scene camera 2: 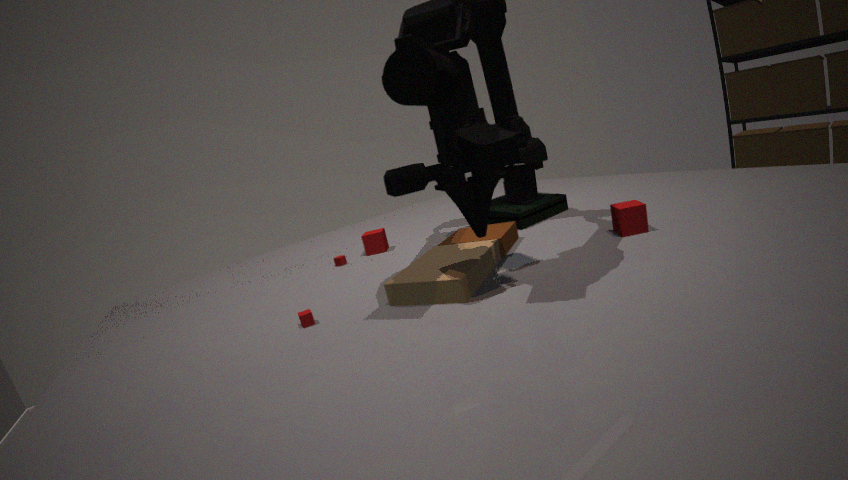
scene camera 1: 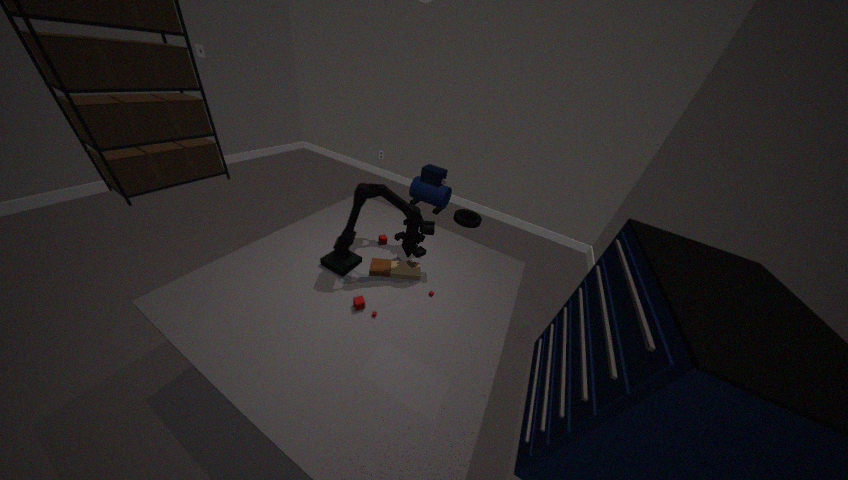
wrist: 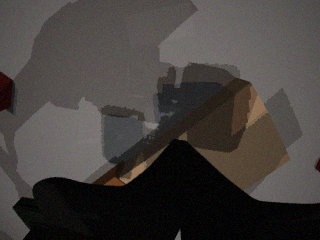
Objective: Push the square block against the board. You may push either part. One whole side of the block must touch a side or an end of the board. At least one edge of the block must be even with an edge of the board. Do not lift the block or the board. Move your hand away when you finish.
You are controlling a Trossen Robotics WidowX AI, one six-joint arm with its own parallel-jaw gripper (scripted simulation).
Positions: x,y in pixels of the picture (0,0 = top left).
Labels:
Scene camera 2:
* my gripper: 481,236
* board: 446,274
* square block: 506,233
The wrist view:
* my gripper: 178,145
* board: 232,130

